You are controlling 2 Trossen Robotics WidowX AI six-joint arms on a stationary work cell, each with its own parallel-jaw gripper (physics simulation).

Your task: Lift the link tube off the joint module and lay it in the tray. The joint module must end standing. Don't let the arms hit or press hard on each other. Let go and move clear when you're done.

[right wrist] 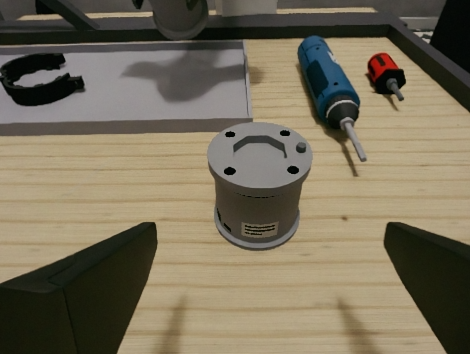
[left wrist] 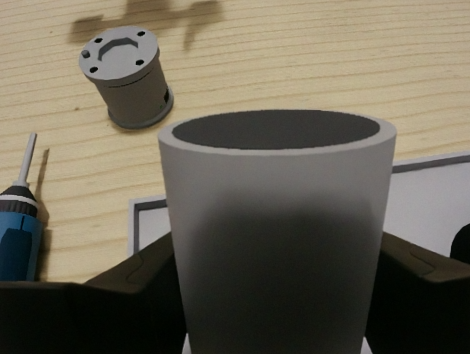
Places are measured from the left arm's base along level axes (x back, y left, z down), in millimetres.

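Pixels of known places: left gripper, fingertip midpoint: (right wrist: 162, 7); right gripper, fingertip midpoint: (right wrist: 270, 233).
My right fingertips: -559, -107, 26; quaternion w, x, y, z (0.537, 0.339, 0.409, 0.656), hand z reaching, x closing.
Observation:
Ahead of a thing's pixels: the offset from my right fingertips to its top centre, as dx, dy, dz.
The grey link tube {+278, -27, -93} (left wrist: 279, 200) (right wrist: 181, 19) is between the fingers of my left gripper (left wrist: 265, 226), which is shut on it. It is held in the air, its open end showing in the left wrist view. In the right wrist view its lower end hangs above the tray {+321, -152, +61} (left wrist: 133, 225) (right wrist: 125, 126), with a shadow on the tray floor. The joint module {+71, +14, +13} (left wrist: 131, 82) (right wrist: 259, 195) stands upright on the table, its top face bare. My right gripper (right wrist: 270, 233) is open and empty, its fingers apart on the near side of the module.
A black open ring clamp (left wrist: 462, 243) (right wrist: 40, 82) lies in the tray. A blue screwdriver {+208, +128, +36} (left wrist: 17, 245) (right wrist: 327, 75) lies right of the tray in the right wrist view, with a red tool {+226, +211, +47} (right wrist: 384, 72) beyond it. A dark frame (right wrist: 320, 21) edges the table.

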